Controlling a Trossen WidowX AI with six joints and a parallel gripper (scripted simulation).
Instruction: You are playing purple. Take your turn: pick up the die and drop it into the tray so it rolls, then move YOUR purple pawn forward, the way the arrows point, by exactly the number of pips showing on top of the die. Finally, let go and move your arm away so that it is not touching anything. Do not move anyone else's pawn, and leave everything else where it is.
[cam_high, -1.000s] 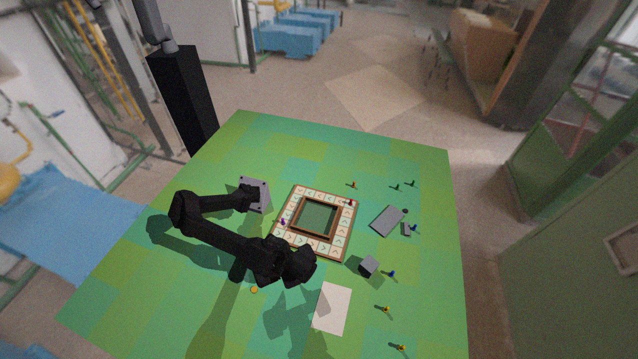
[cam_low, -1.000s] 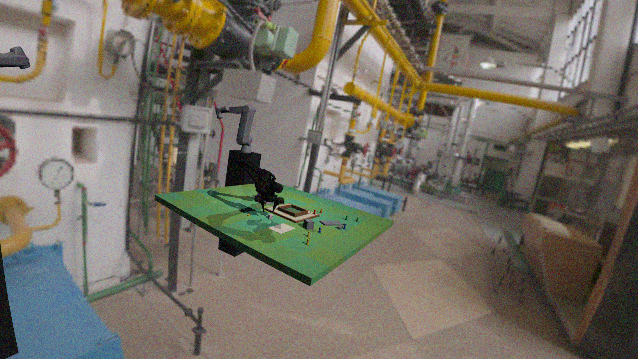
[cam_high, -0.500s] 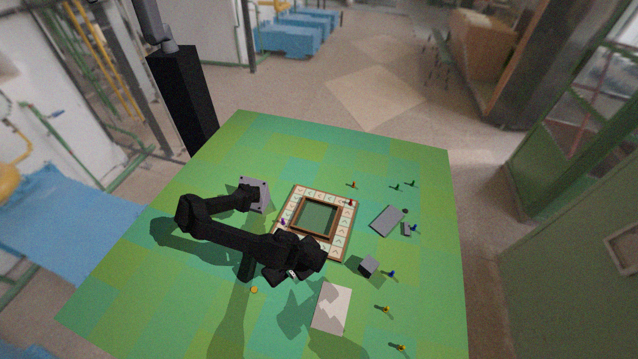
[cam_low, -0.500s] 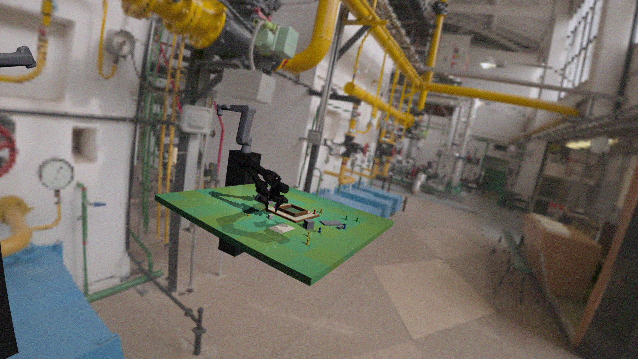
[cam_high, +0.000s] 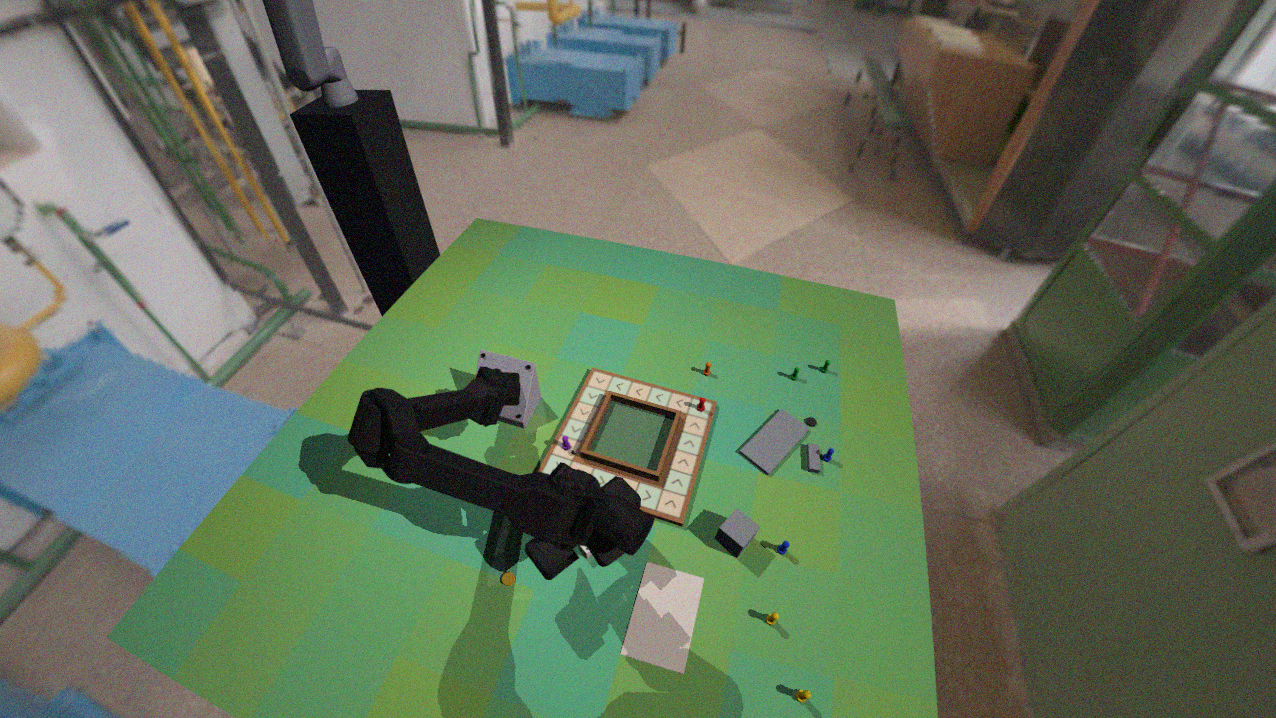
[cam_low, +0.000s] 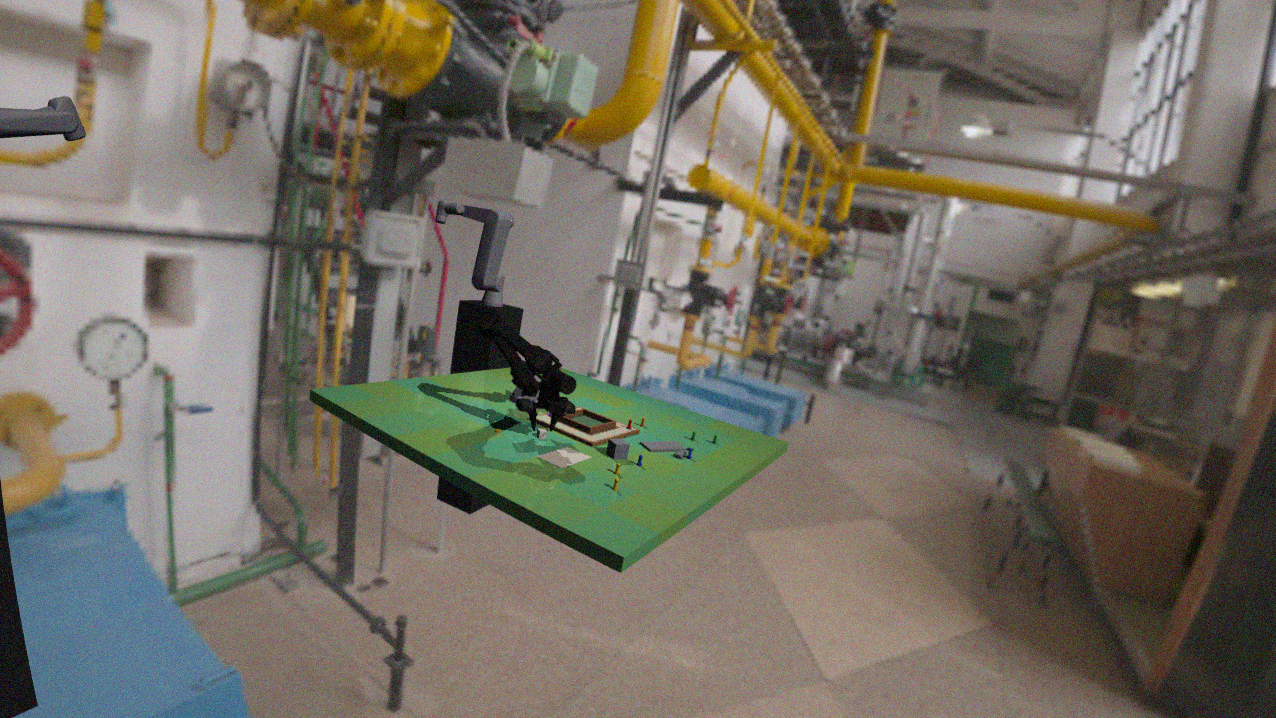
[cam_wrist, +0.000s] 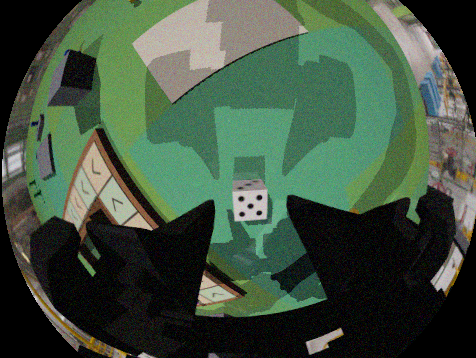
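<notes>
Right now the white die is 1 cm below my gripper tip. Round my gripper tip: tray 23 cm to the left, 4 cm ahead, 2 cm below; then purple pawn 19 cm to the left, 8 cm behind, 1 cm above; then pale grey card 14 cm ahead, 9 cm to the right, 2 cm below.
</notes>
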